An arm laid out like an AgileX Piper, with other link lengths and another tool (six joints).
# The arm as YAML. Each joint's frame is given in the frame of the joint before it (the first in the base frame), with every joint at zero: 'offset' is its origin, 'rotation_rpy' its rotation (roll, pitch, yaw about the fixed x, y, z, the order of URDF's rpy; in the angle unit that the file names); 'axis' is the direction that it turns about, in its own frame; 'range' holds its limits. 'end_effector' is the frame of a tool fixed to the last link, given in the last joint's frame.
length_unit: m
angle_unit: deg
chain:
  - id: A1
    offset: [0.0, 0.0, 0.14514]
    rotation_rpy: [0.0, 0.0, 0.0]
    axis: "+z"
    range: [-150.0, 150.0]
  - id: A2
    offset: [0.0, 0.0, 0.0]
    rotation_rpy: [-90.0, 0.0, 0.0]
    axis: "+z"
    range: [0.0, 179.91]
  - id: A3
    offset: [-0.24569, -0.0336, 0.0]
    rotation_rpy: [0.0, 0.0, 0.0]
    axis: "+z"
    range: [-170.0, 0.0]
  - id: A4
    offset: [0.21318, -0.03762, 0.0]
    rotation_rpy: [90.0, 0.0, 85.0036]
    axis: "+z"
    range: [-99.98, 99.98]
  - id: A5
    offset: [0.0, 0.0, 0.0]
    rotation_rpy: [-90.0, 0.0, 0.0]
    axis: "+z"
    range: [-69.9, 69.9]
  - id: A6
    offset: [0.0, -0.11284, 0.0]
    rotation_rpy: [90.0, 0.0, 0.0]
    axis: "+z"
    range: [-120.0, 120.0]
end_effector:
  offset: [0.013, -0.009, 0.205]
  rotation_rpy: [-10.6, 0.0, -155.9]
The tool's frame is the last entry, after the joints.
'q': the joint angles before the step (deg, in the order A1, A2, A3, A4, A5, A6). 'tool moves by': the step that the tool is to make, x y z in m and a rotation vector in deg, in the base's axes. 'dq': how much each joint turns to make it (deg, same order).
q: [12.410 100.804 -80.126 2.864 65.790 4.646]
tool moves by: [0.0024 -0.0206 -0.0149 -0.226 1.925 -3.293]
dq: [-3.827 2.704 -0.006 0.235 -0.736 -0.645]
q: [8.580 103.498 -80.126 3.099 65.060 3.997]
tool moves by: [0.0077 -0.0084 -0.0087 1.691 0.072 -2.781]
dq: [-3.303 1.719 0.007 1.992 -1.779 -1.309]
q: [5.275 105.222 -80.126 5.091 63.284 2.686]
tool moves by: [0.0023 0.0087 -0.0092 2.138 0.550 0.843]
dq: [-0.721 1.852 -0.005 2.708 -1.221 -2.694]
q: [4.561 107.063 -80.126 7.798 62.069 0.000]
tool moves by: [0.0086 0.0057 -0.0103 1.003 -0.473 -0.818]
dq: [0.003 2.021 -0.004 1.206 -2.596 0.002]
